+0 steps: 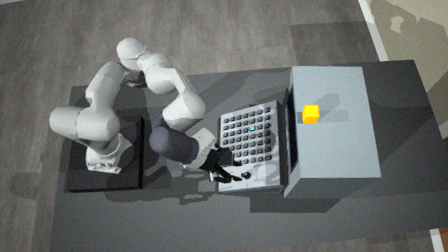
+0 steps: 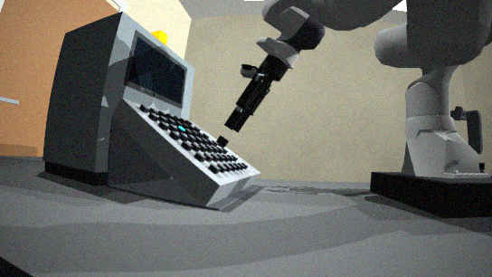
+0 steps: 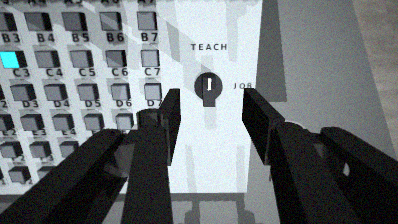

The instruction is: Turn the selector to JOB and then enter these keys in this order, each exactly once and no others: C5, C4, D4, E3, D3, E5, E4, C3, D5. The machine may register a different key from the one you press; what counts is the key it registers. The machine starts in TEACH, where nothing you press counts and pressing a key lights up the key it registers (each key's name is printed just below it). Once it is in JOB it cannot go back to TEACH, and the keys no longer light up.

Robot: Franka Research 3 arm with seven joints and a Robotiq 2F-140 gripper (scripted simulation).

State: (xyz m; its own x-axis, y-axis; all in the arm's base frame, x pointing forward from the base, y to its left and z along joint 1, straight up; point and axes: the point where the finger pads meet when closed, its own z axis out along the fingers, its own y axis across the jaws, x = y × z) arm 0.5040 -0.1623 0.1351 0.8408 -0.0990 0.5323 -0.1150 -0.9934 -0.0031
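Right now my hand is 60 mm above the black selector knob and 40 mm short of it. Also, from my hand: C6 key 80 mm to the left, 80 mm ahead, 60 mm below; E6 key 90 mm to the left, 90 mm below, 20 mm ahead; D6 key 90 mm to the left, 70 mm below, 50 mm ahead.
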